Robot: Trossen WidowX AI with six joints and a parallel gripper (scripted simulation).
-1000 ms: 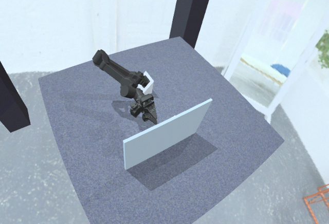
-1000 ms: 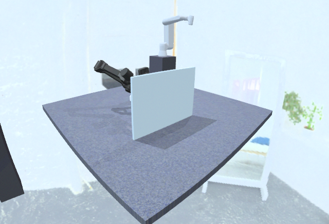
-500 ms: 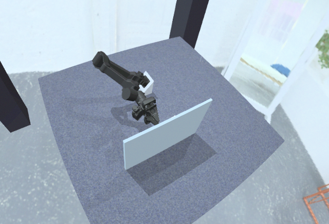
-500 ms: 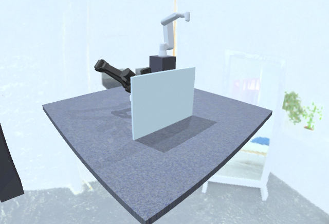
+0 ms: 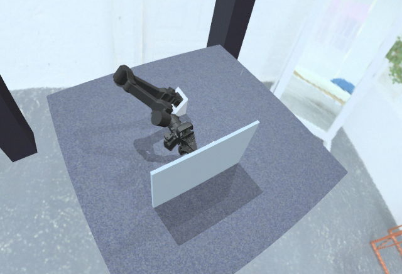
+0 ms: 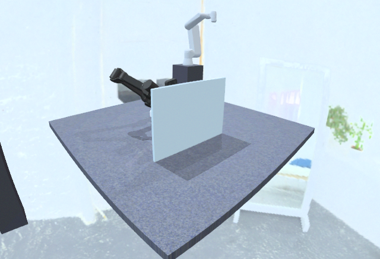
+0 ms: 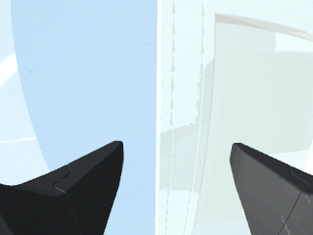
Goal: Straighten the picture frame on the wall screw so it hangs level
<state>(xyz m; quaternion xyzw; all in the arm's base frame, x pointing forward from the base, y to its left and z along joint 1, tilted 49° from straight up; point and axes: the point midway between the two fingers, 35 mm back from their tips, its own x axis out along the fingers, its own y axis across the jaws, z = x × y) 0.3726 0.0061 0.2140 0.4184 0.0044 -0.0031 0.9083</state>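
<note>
Right now my gripper tip is 5 cm above the picture frame, 1 cm to the right of it and 1 cm short of it. Also, from my gripper tip: wall panel 6 cm below, 3 cm to the left, 2 cm ahead.
</note>
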